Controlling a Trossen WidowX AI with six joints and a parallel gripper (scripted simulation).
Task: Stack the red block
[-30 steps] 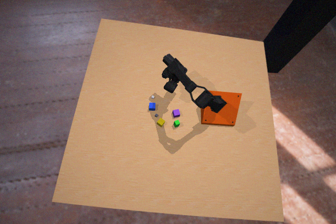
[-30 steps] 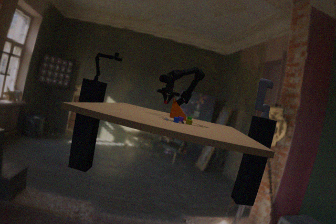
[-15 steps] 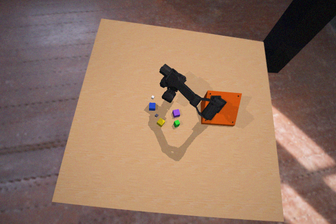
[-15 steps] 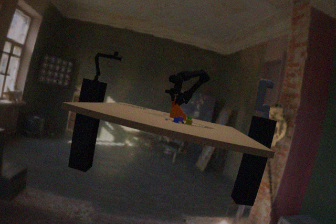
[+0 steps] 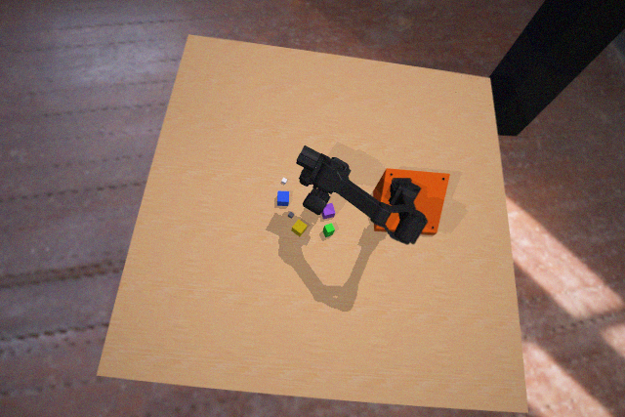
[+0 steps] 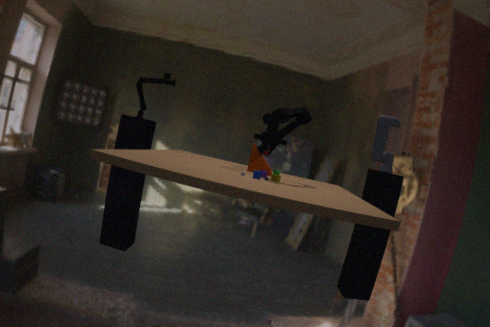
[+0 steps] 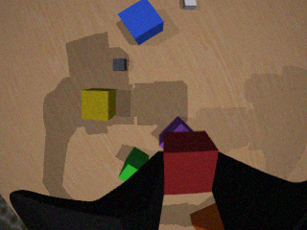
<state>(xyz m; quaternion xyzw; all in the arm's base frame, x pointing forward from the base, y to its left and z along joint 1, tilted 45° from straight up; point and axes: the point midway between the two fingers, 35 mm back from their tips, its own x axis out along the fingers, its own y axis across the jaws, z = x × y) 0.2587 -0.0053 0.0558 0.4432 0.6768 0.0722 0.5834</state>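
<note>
Right now my gripper tip is 110 mm above the purple block, 30 mm past it and 10 mm to the right of it. The rest, counted from my gripper tip: red block 10 mm above; then tiny grey cube 120 mm below, 90 mm ahead, 20 mm to the left; then yellow block 110 mm below, 70 mm to the left, 60 mm ahead.
</note>
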